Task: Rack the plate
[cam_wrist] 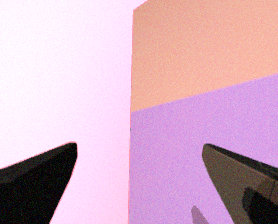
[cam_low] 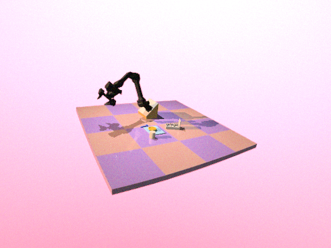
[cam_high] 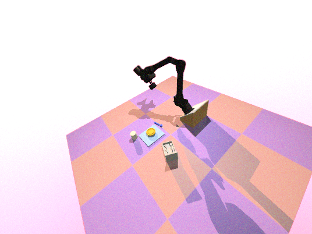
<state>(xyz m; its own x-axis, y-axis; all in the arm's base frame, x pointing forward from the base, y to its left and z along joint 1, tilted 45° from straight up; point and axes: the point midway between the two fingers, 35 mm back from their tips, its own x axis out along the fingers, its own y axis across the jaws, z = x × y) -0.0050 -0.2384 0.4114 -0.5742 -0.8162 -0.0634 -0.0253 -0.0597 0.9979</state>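
The yellow plate is 360 mm to the left of my gripper tip, 310 mm ahead of it and 170 mm below it. Round my gripper tip: small blue utensil (340 mm to the left, 220 mm ahead, 180 mm below); cream cup (420 mm ahead, 290 mm to the left, 160 mm below); light blue mat (370 mm to the left, 320 mm ahead, 180 mm below).
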